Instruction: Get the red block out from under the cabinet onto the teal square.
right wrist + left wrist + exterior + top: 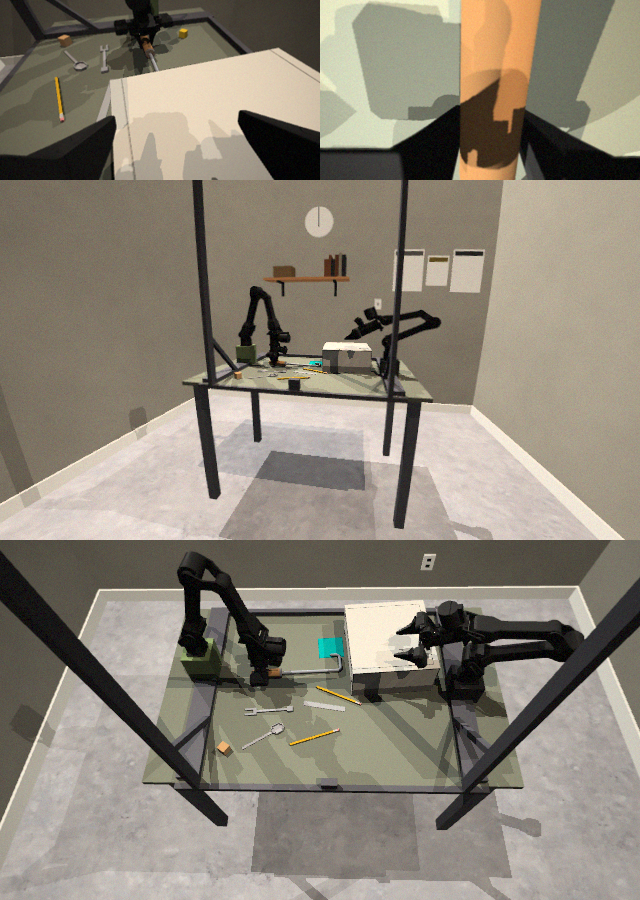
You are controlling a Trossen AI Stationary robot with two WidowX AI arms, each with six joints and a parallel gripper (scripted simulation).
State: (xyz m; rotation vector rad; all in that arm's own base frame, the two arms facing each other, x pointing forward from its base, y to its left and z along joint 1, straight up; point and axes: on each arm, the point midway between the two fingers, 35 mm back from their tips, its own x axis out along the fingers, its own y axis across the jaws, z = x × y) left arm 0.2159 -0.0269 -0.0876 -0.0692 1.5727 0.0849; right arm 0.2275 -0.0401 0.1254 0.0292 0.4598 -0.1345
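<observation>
My left gripper is now 160 mm short of the teal square, 240 mm to the left of it and 40 mm above it. Also, from my left hand: yellow cube: 150 mm ahead, 70 mm to the left, 20 mm below; fork: 140 mm behind, 50 mm to the right, 30 mm below; spoon: 230 mm behind, 70 mm to the right, 30 mm below.
</observation>
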